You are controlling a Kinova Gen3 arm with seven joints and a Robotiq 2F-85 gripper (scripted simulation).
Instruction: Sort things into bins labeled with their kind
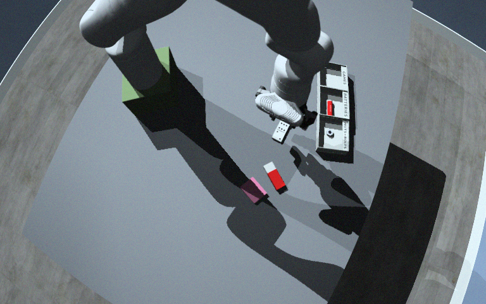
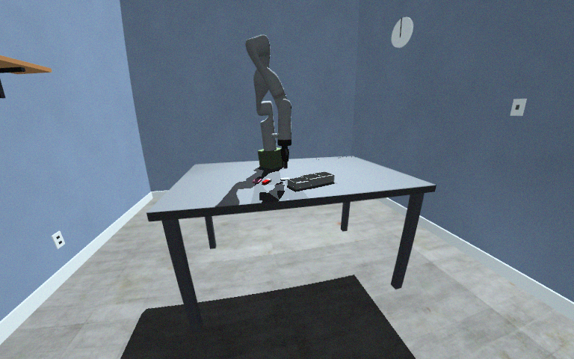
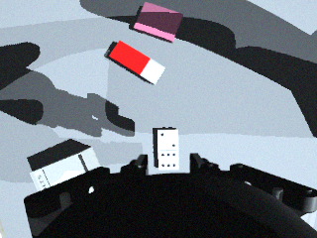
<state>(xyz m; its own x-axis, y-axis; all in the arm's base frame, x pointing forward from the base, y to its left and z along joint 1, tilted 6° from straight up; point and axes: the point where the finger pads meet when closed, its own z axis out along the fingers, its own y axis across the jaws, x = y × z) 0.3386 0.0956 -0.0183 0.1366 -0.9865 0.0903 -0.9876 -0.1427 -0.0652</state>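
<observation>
The white domino is 8 cm below my hand. The rest, counted from my hand: red battery 7 cm ahead, 13 cm to the left, 7 cm below; then red-and-white eraser 4 cm ahead, 10 cm to the right, 8 cm below; then nut 11 cm ahead, 7 cm to the left, 8 cm below.
</observation>
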